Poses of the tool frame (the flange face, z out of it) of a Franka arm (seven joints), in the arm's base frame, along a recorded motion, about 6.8 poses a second.
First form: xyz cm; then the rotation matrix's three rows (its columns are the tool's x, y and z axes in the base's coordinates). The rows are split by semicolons.
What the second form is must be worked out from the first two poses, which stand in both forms.
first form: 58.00, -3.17, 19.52; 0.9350, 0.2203, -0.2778; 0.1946, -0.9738, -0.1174; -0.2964, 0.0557, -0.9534
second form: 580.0, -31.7, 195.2; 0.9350, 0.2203, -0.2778; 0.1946, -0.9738, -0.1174; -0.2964, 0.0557, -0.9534
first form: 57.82, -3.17, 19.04; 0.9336, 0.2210, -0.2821; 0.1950, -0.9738, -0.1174; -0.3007, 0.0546, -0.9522
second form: 578.2, -31.7, 190.4; 0.9336, 0.2210, -0.2821; 0.1950, -0.9738, -0.1174; -0.3007, 0.0546, -0.9522
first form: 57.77, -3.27, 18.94; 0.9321, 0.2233, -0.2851; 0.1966, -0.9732, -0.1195; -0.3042, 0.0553, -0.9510
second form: 577.7, -32.7, 189.4; 0.9321, 0.2233, -0.2851; 0.1966, -0.9732, -0.1195; -0.3042, 0.0553, -0.9510
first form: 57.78, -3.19, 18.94; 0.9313, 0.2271, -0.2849; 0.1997, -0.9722, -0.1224; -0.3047, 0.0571, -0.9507
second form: 577.8, -31.9, 189.4; 0.9313, 0.2271, -0.2849; 0.1997, -0.9722, -0.1224; -0.3047, 0.0571, -0.9507
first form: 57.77, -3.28, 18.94; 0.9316, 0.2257, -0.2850; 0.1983, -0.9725, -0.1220; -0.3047, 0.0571, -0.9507
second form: 577.7, -32.8, 189.4; 0.9316, 0.2257, -0.2850; 0.1983, -0.9725, -0.1220; -0.3047, 0.0571, -0.9507
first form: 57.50, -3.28, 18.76; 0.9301, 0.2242, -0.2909; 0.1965, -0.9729, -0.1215; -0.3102, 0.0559, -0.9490
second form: 575.0, -32.8, 187.6; 0.9301, 0.2242, -0.2909; 0.1965, -0.9729, -0.1215; -0.3102, 0.0559, -0.9490
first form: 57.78, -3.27, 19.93; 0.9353, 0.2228, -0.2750; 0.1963, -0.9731, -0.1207; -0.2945, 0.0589, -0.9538
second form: 577.8, -32.7, 199.3; 0.9353, 0.2228, -0.2750; 0.1963, -0.9731, -0.1207; -0.2945, 0.0589, -0.9538
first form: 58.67, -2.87, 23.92; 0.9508, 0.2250, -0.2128; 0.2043, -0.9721, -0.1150; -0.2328, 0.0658, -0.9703
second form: 586.7, -28.7, 239.2; 0.9508, 0.2250, -0.2128; 0.2043, -0.9721, -0.1150; -0.2328, 0.0658, -0.9703
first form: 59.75, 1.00, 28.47; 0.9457, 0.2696, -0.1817; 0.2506, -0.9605, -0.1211; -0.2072, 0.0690, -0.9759
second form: 597.5, 10.0, 284.7; 0.9457, 0.2696, -0.1817; 0.2506, -0.9605, -0.1211; -0.2072, 0.0690, -0.9759
